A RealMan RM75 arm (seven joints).
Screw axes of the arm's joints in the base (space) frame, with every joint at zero. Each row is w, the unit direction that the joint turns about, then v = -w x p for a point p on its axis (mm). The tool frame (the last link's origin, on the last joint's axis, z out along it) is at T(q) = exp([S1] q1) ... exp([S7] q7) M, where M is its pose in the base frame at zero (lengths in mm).
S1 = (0, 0, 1, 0, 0, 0)
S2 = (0, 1, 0, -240.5, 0, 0)
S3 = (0, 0, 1, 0, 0, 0)
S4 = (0, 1, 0, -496.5, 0, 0)
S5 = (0, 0, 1, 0, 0, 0)
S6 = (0, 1, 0, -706.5, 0, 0)
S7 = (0, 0, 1, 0, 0, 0)
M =
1 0 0 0
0 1 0 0
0 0 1 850.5
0 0 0 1
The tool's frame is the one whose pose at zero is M.
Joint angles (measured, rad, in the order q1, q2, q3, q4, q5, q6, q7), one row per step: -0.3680 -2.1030 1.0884 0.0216 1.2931 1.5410 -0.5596; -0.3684 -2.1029 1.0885 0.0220 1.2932 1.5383 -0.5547; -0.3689 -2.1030 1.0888 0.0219 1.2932 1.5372 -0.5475; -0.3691 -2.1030 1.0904 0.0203 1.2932 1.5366 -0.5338; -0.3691 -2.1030 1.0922 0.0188 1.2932 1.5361 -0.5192; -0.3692 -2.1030 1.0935 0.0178 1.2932 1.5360 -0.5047; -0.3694 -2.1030 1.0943 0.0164 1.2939 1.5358 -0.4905; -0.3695 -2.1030 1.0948 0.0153 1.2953 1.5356 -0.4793
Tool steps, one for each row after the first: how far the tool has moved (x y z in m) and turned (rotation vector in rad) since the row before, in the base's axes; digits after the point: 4 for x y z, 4 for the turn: -0.0002 0.0003 -0.0001 0.0028 0.0050 -0.0023; 0.0000 0.0001 -0.0001 0.0037 0.0046 -0.0045; -0.0001 -0.0004 -0.0004 0.0055 0.0076 -0.0082; -0.0001 -0.0005 -0.0004 0.0059 0.0081 -0.0088; 0.0000 -0.0003 -0.0002 0.0066 0.0077 -0.0092; 0.0000 -0.0004 -0.0003 0.0060 0.0076 -0.0089; 0.0000 -0.0004 -0.0003 0.0042 0.0062 -0.0073
